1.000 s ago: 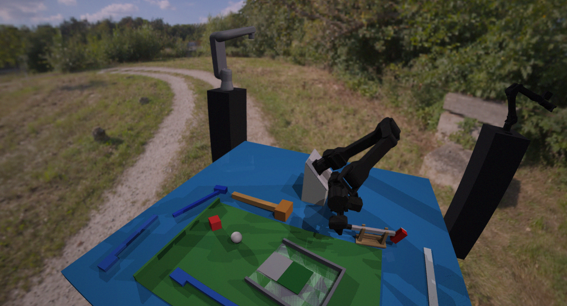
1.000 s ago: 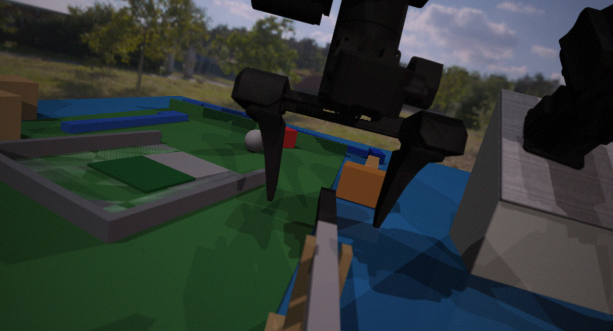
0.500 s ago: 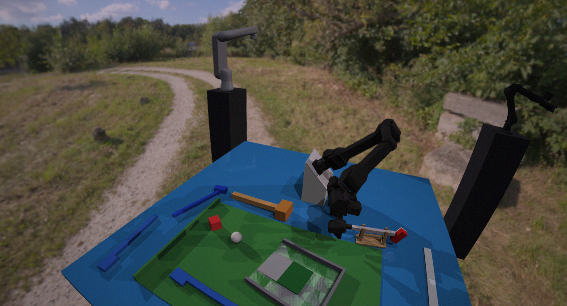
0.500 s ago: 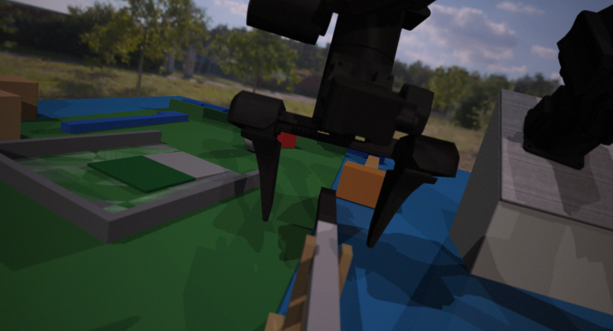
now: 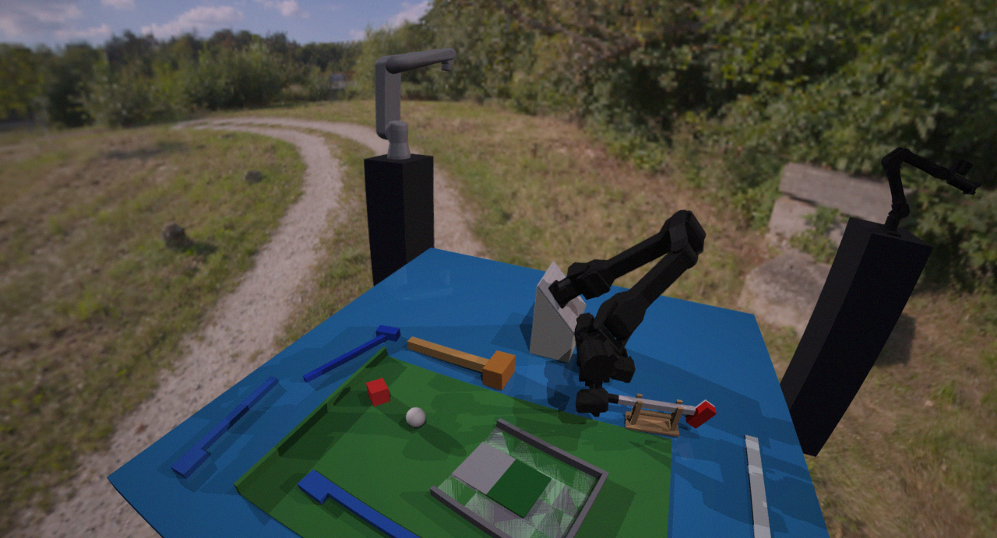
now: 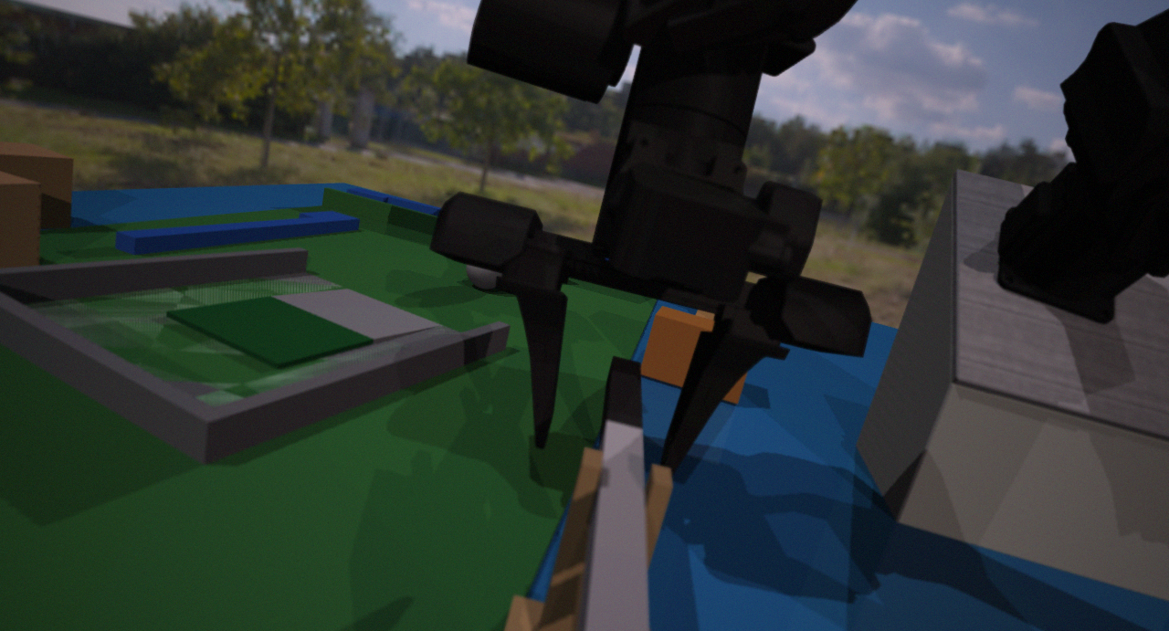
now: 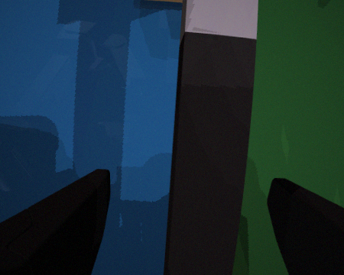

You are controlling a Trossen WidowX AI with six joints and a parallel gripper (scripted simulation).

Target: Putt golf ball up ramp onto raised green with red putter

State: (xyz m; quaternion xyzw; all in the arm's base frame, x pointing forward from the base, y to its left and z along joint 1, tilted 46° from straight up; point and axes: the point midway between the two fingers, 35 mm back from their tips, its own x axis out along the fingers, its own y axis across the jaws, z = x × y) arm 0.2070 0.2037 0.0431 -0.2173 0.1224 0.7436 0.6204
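My gripper tip is now 110 mm to the right of the red putter, 30 mm below it and 30 mm past it. The rest, counted from my gripper tip: white golf ball: 330 mm to the right, 210 mm ahead, 10 mm below; wooden stand: 130 mm to the left, 30 mm behind; grey strip: 360 mm to the left, 70 mm ahead, 30 mm below.
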